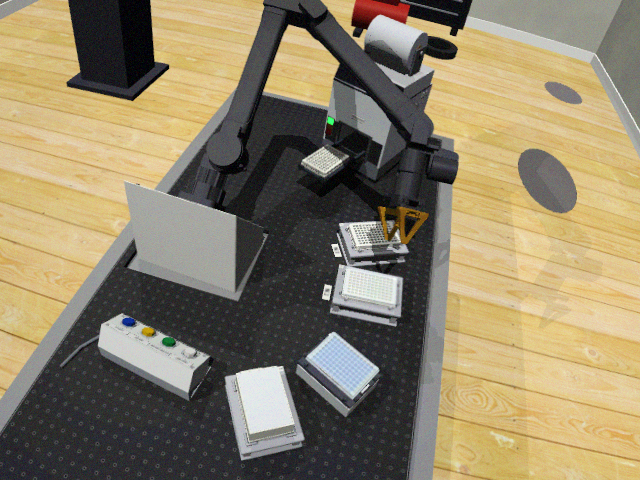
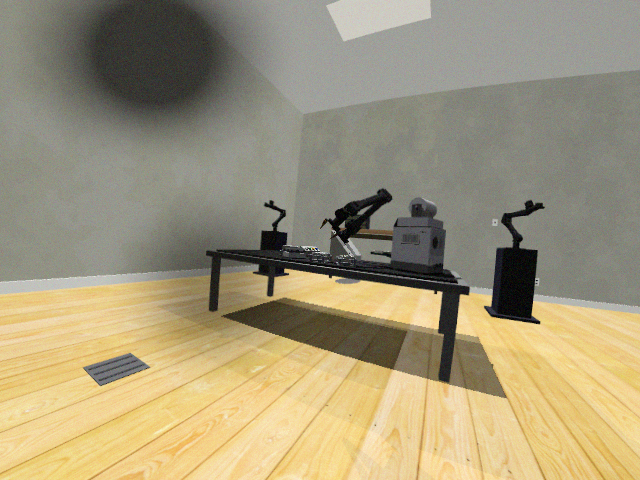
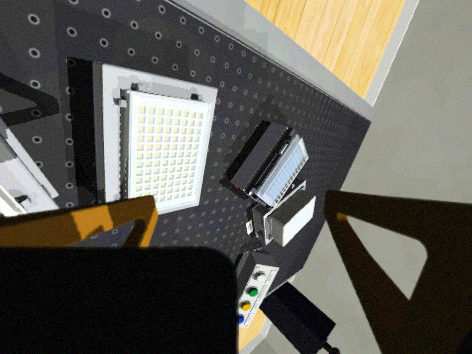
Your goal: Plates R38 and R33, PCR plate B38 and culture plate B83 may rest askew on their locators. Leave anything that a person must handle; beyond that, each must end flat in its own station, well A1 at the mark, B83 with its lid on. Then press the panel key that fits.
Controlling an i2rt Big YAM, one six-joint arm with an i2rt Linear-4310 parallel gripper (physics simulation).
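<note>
My gripper (image 1: 397,240) (image 3: 239,203) is open and empty, above the back plate station. A white well plate (image 1: 361,235) sits on that station, partly behind the fingers. A second well plate (image 1: 370,286) (image 3: 167,150) sits on the middle station (image 1: 361,312) (image 3: 114,80). A blue-topped plate (image 1: 342,364) (image 3: 287,170) is on a dark-topped block. A plain white lidded plate (image 1: 266,401) (image 3: 298,220) is on the front station. Another well plate (image 1: 324,160) lies on the machine's tray. Labels and A1 marks are unreadable; slight tilts cannot be judged. The key panel (image 1: 147,364) (image 3: 260,287) has blue, yellow, green and white keys.
A grey machine (image 1: 356,116) (image 2: 417,242) with a green light and a white cylinder on top stands at the back. An upright pale screen (image 1: 180,235) stands left of the plate stations, near the arm's base. The table's grey edge (image 1: 439,248) runs close along the right.
</note>
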